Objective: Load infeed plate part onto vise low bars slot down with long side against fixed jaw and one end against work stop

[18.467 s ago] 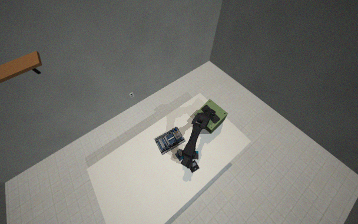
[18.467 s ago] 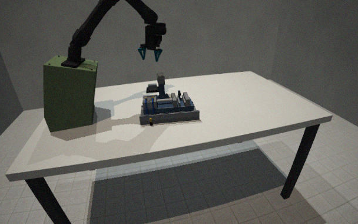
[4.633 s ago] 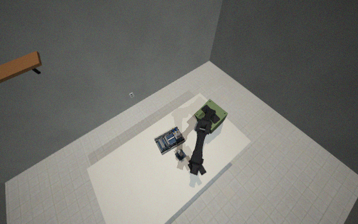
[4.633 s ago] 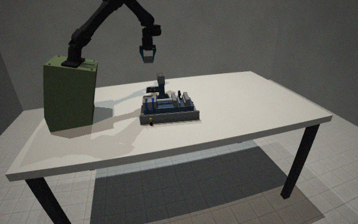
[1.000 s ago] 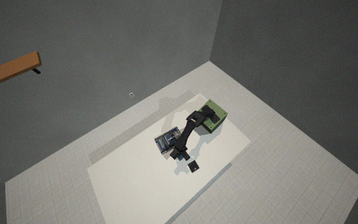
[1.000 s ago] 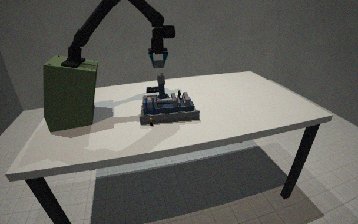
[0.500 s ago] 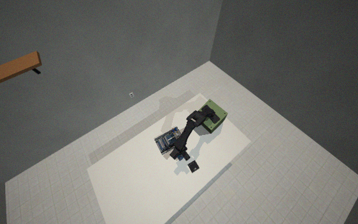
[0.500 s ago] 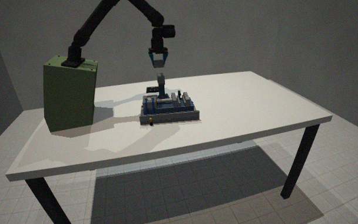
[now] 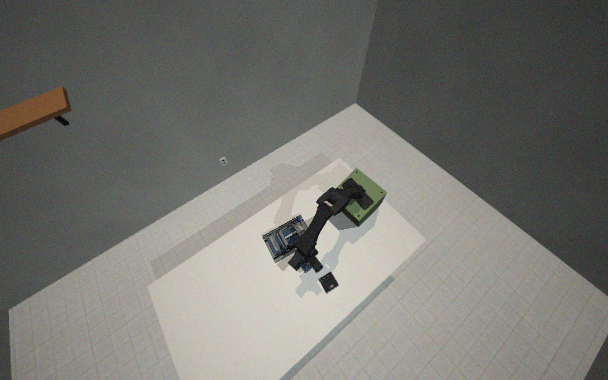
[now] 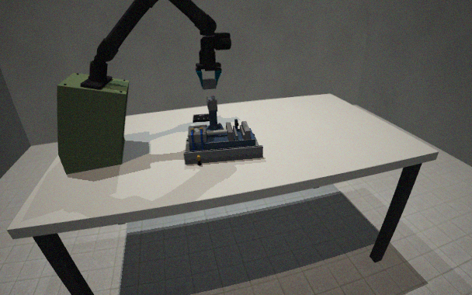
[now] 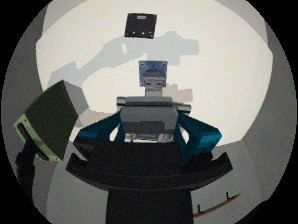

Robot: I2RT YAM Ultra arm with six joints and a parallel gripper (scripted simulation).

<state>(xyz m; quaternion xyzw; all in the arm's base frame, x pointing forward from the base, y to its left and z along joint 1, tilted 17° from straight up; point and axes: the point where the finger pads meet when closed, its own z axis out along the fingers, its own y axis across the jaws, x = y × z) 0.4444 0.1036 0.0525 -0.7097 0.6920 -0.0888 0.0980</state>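
My hand is 1 cm to the right of the grey block part. The rest, counted from my hand: cylinder rod 19 cm to the right, 15 cm below; air cylinder 8 cm behind, 19 cm to the right, 15 cm below; vise 2 cm ahead, 19 cm to the right, 19 cm below.
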